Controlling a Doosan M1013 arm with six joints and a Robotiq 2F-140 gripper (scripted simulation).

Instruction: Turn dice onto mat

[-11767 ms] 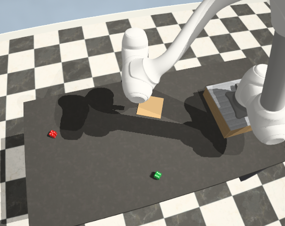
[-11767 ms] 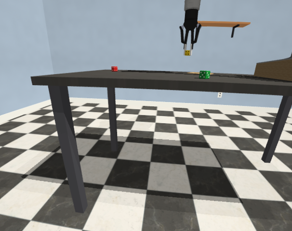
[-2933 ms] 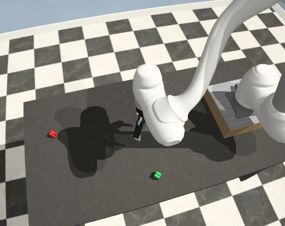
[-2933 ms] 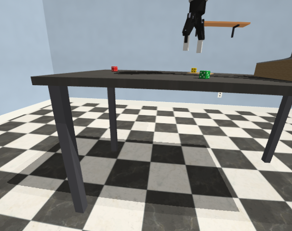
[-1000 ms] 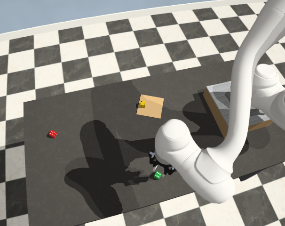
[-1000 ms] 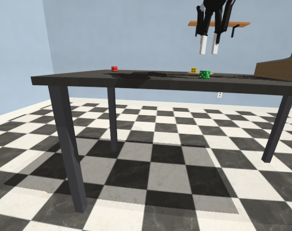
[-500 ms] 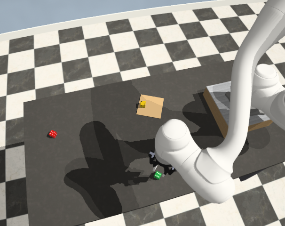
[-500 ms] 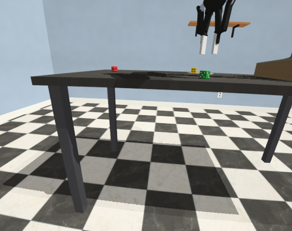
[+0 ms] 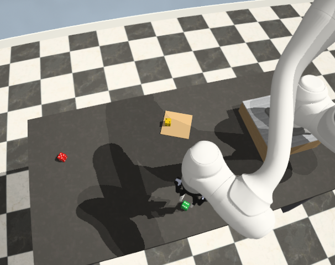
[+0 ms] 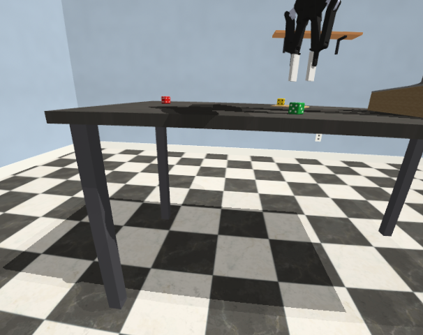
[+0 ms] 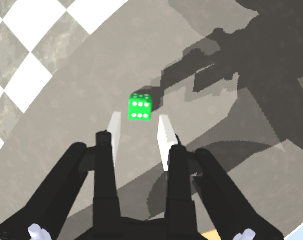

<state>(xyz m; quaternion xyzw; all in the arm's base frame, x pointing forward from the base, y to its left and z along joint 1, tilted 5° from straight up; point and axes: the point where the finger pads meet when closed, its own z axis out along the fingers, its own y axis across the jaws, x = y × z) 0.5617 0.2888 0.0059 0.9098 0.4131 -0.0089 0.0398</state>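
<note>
Right now the green die is 10 cm below my hand. Round my hand: tan mat (41 cm to the right, 11 cm below, 4 cm behind); then yellow die (42 cm to the right, 10 cm below); then red die (51 cm ahead, 31 cm to the right, 10 cm below).
</note>
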